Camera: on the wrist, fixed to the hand. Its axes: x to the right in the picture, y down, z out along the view.
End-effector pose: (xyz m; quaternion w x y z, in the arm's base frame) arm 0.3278 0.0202 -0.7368 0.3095 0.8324 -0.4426 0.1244
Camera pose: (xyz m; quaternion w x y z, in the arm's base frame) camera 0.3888 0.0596 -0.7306 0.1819 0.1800 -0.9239 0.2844
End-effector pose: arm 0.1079 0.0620 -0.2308 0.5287 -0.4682 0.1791 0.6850
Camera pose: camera 0.1797 0.0679 -0.2417 0.2145 0.2203 -0.4165 -0.8556
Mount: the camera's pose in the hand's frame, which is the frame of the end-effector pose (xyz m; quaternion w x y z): 0.0122 -0.0635 -0.0335 0.6504 -0.0848 0.0089 0.7548
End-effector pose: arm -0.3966 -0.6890 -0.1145 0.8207 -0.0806 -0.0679 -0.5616
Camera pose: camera -0.4507 -0.7297 -0.1412 0.9514 -0.1683 0.0716 0.2477
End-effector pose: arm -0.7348 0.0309 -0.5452 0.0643 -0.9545 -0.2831 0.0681
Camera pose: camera -0.7529 0.0876 -0.5032 0.0880 0.8405 -0.5311 -0.0603
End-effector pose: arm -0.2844 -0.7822 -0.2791 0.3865 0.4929 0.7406 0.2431
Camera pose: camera -0.3487 -0.7954 -0.3107 0.1031 0.8447 0.0925 0.5170
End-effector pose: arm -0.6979 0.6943 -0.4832 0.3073 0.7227 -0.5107 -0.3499
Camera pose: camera -0.6344 0.7040 -0.5175 0.5298 0.0616 -0.8453 -0.0325
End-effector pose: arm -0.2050 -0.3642 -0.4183 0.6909 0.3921 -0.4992 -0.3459
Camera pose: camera -0.1751 -0.3970 -0.4760 0.7482 -0.1773 -0.5852 0.2577
